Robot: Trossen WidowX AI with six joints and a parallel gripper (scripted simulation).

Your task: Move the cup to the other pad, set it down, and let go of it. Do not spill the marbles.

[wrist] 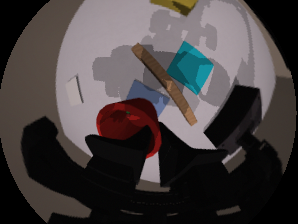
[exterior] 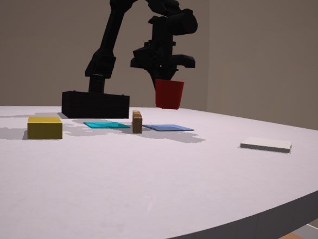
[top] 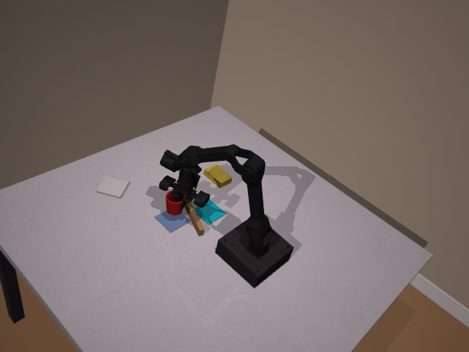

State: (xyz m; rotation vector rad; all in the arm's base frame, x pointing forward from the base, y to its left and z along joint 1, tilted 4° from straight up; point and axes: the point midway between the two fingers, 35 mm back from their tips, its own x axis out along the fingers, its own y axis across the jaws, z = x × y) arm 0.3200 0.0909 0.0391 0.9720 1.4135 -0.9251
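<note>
Right now my gripper tip is 8 cm above the wooden bar and 6 cm to the left of it. Round my gripper tip: yellow block 31 cm to the right, 10 cm ahead, 7 cm below; red cup 3 cm ahead, 1 cm to the left; white slab 31 cm ahead, 10 cm to the left, 8 cm below.
</note>
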